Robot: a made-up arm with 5 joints.
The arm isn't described. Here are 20 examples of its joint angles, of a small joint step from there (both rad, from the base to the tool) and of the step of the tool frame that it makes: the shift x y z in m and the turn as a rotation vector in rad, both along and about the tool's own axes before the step.
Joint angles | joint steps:
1: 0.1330 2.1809 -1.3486 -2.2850 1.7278 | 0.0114 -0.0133 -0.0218 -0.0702 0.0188
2: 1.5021 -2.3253 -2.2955 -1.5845 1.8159 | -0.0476 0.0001 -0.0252 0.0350 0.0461
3: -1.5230 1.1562 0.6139 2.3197 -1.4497 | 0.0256 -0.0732 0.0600 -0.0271 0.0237
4: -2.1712 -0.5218 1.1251 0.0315 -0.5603 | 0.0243 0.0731 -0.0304 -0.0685 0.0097
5: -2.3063 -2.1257 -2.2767 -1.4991 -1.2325 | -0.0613 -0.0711 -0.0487 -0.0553 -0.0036
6: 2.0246 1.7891 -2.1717 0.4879 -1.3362 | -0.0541 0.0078 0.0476 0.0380 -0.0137
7: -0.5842 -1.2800 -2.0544 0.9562 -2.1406 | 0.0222 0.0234 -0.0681 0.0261 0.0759
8: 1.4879 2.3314 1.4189 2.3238 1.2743 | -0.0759 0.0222 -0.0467 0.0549 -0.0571
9: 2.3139 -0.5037 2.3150 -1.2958 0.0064 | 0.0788 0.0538 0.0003 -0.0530 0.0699
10: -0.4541 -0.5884 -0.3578 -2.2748 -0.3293 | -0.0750 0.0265 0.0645 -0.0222 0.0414
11: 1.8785 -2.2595 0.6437 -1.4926 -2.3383 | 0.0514 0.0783 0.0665 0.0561 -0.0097
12: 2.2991 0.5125 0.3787 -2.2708 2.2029 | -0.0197 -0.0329 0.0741 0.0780 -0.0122
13: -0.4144 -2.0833 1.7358 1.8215 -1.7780 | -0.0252 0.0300 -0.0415 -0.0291 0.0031
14: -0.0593 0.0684 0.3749 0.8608 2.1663 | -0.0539 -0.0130 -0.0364 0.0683 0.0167
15: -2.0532 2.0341 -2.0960 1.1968 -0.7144 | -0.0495 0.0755 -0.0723 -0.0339 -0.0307
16: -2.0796 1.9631 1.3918 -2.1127 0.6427 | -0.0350 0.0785 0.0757 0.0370 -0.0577
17: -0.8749 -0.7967 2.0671 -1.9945 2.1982 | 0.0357 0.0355 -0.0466 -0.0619 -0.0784
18: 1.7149 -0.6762 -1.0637 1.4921 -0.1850 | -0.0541 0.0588 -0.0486 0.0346 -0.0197
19: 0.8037 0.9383 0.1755 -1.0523 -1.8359 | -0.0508 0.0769 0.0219 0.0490 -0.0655
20: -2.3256 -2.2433 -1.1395 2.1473 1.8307 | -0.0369 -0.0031 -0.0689 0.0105 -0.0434
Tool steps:
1: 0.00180 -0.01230 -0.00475 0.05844 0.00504 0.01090
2: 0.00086 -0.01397 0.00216 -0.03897 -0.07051 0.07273
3: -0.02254 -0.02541 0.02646 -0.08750 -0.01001 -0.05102
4: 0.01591 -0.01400 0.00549 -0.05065 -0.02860 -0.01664
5: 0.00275 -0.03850 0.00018 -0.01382 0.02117 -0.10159
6: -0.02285 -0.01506 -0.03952 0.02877 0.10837 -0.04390
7: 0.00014 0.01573 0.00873 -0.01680 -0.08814 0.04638
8: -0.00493 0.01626 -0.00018 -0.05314 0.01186 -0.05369
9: -0.00490 -0.01551 -0.01786 0.03020 -0.04632 -0.03528
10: -0.01881 -0.00673 -0.02826 0.05408 -0.02277 -0.01316
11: 0.04635 0.03722 -0.01390 0.02116 0.06242 0.16364
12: -0.00195 0.01406 -0.01171 -0.09050 -0.06836 0.01223
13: 0.01585 0.02769 -0.00274 -0.01072 0.00441 0.06278
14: 0.00633 0.03939 0.01554 -0.11963 -0.01320 0.02763
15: 0.01334 0.00320 -0.00337 -0.01975 0.07546 0.09657
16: -0.01827 0.02056 0.00097 0.02166 0.02600 -0.15307
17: 0.00003 -0.01823 0.00576 0.02474 0.09363 0.00333
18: 0.03741 0.02445 -0.03906 0.07603 -0.05071 0.01242
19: 0.02319 -0.00625 -0.04302 0.08179 0.15872 0.04445
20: -0.01460 0.02634 0.03136 -0.02068 0.11584 -0.06633
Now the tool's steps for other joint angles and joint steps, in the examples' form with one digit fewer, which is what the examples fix.
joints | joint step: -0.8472 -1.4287 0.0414 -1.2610 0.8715 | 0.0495 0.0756 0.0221 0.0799 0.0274
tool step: -0.0432 0.0273 0.0348 -0.0324 0.0683 -0.0788
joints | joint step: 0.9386 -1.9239 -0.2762 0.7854 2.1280 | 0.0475 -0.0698 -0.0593 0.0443 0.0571
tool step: 0.0210 0.0261 0.0294 -0.0982 -0.0234 0.0011
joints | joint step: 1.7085 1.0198 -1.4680 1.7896 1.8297 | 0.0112 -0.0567 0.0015 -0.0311 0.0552
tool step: 0.0057 0.0112 0.0196 -0.0252 -0.0419 0.0019
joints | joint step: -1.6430 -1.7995 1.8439 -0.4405 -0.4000 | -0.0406 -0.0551 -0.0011 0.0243 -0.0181
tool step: -0.0014 -0.0086 0.0098 -0.0464 -0.0084 0.0082
